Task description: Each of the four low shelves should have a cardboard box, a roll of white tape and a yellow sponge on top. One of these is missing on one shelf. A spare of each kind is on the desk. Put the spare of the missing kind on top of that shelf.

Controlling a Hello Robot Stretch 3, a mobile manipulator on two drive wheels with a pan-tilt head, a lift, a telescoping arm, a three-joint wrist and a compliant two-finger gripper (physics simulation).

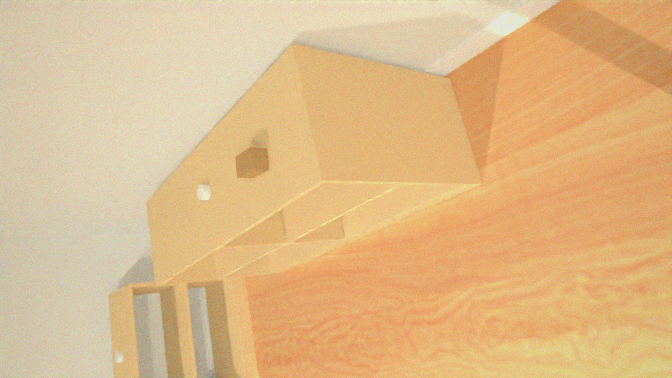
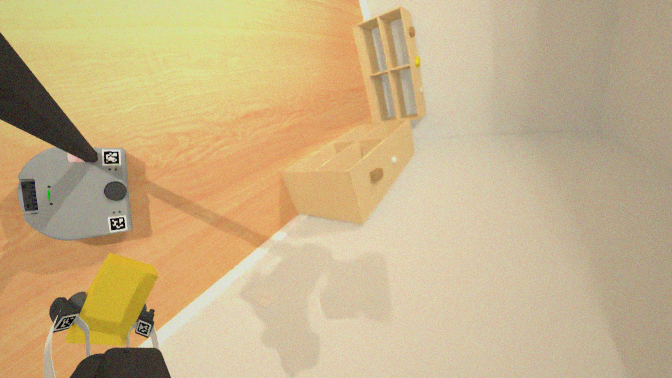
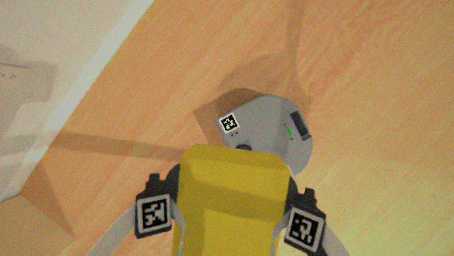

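Pixels of known places: gripper, fingertip midpoint: (image 2: 108,305) (image 3: 230,185); robot's base, origin of the base link: (image 2: 114,189) (image 3: 243,146).
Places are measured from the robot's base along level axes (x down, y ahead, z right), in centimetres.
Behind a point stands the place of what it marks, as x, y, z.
Note:
My gripper (image 2: 106,316) {-86.3, -2.1, 12.3} (image 3: 230,185) {-86.3, -2.1, 12.3} is shut on a yellow sponge (image 2: 117,290) {-90.9, -0.4, 8.6} (image 3: 235,172) {-91.0, -3.5, 14.3}, held between the fingertips above the floor. The near low shelf (image 1: 390,120) {-33.0, 104.3, 11.2} (image 2: 325,192) {-38.2, 102.9, 8.4} stands against the wall, apart from the gripper. On its top are a brown cardboard box (image 1: 252,162) {-65.8, 120.9, -2.4} (image 2: 376,174) {-65.6, 120.8, -3.0} and a white tape roll (image 1: 203,192) {-63.4, 156.9, -13.6} (image 2: 394,160) {-63.4, 157.2, -13.3}; no sponge shows there. The second shelf (image 1: 121,320) {-61.0, 253.4, -85.1} (image 2: 420,106) {-61.1, 250.6, -81.5} bears a box (image 2: 411,31) {-64.0, 219.1, -158.4}, a yellow sponge (image 2: 417,61) {-64.1, 235.5, -130.3} and white tape (image 1: 119,357) {-62.7, 248.7, -101.5} (image 2: 421,90) {-63.3, 249.5, -100.4}. The desk and the other two shelves do not show.
My grey wheeled base (image 2: 75,205) {-16.0, -12.3, 4.2} (image 3: 265,117) {-16.0, -13.3, 8.8} is on the wood floor, with the dark mast (image 2: 37,95) {-94.0, -4.7, -13.4} rising from it. The wall with its white baseboard (image 2: 210,287) {-0.9, 38.2, 62.0} (image 3: 95,75) {-1.9, 44.9, 59.3} runs beside the gripper to the near shelf. The two shelves stand close together at a corner.

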